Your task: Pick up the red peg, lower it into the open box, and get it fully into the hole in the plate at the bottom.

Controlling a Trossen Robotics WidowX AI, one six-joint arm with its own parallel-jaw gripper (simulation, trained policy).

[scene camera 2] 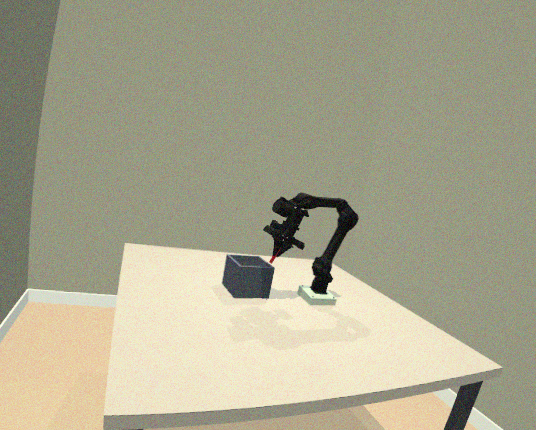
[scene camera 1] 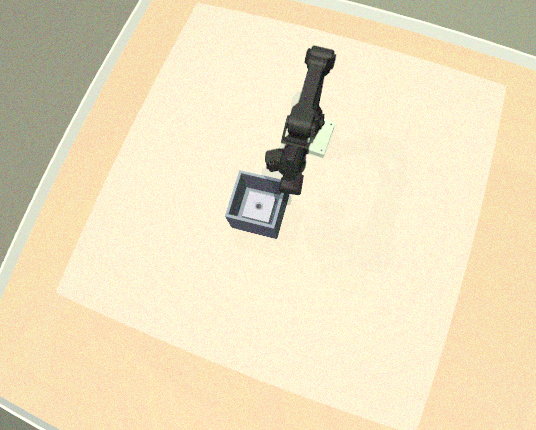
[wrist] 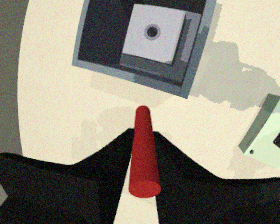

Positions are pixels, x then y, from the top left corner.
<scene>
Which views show the pale plate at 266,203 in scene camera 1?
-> Scene camera 1 and the wrist view only.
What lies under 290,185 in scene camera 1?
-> My gripper.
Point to a dark box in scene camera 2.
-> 244,276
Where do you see a dark box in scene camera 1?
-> At 246,181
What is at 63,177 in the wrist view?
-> My gripper.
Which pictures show my gripper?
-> Scene camera 2, scene camera 1 and the wrist view: all of them.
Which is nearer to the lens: the red peg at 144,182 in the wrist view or the pale plate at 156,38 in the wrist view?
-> The red peg.
</scene>
